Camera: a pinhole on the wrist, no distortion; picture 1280 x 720 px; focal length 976.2 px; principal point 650.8 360.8 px. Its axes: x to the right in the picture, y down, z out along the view. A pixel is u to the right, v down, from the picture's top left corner.
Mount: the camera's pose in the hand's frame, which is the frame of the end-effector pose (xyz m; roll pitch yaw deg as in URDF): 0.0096 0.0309 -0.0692 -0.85 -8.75 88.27
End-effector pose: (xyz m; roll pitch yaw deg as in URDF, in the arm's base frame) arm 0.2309 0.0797 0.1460 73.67 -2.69 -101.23
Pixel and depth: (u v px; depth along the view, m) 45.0 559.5 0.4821
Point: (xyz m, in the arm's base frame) -0.1817 0.2598 -0.0785
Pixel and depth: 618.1 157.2 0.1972
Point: 0.1023 0.0591 0.1768
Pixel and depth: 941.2 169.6 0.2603
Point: 0.0502 0.0624 0.2686
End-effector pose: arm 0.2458 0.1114 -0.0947 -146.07 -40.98 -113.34
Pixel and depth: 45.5 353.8 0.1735
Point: 0.3623 0.0473 -0.1029
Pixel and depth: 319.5 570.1 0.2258
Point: 0.3717 0.0414 -0.1805
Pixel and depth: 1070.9 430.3 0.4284
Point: 0.2311 -0.1484 -0.4122
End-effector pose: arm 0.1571 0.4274 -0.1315 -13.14 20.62 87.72
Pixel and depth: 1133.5 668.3 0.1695
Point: 0.0443 0.4208 -0.0344
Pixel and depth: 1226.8 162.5 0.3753
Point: -0.0974 0.6175 0.1047
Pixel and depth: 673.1 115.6 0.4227
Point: 0.1125 0.6530 0.1567
